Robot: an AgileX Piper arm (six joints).
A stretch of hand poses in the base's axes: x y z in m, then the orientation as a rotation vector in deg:
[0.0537, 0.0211, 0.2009, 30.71, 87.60, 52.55]
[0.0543, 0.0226, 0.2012, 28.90, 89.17, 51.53]
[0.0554, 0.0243, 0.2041, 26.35, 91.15, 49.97]
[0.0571, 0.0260, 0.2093, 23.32, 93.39, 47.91]
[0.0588, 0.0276, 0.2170, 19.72, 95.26, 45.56]
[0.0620, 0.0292, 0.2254, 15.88, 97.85, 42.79]
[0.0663, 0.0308, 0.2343, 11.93, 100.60, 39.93]
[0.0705, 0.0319, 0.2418, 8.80, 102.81, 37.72]
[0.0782, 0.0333, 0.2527, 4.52, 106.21, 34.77]
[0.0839, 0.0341, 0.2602, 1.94, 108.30, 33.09]
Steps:
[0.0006, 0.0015, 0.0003, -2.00, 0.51, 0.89]
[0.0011, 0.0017, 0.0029, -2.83, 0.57, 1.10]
[0.0017, 0.0017, 0.0052, -3.45, 0.63, 1.18]
[0.0017, 0.0016, 0.0077, -3.83, 0.15, 1.23]
[0.0032, 0.0016, 0.0084, -4.36, 0.78, 1.39]
[0.0043, 0.0016, 0.0089, -4.47, 1.01, 1.50]
[0.0042, 0.0011, 0.0075, -3.48, 0.92, 1.26]
[0.0077, 0.0014, 0.0109, -4.74, 1.75, 1.88]
[0.0057, 0.0008, 0.0075, -2.76, 1.18, 1.21]

